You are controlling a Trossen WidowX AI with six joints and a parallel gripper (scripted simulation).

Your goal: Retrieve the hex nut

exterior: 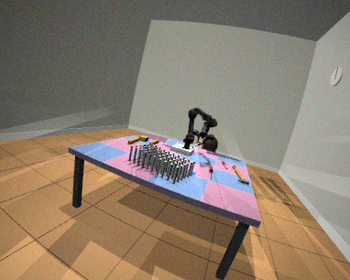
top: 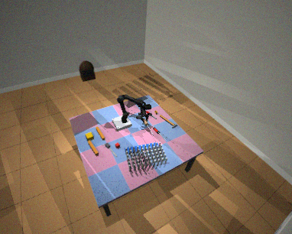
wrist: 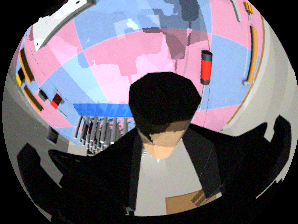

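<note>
Right now my gripper tip is 210 mm short of the blue taped strip, 110 mm to the left of it and 190 mm above it. Round my gripper tip: yellow block (130 mm behind, 670 mm to the right, 170 mm below); red cube (100 mm ahead, 370 mm to the right, 170 mm below); brown-handled tool (100 mm ahead, 10 mm to the left).
</note>
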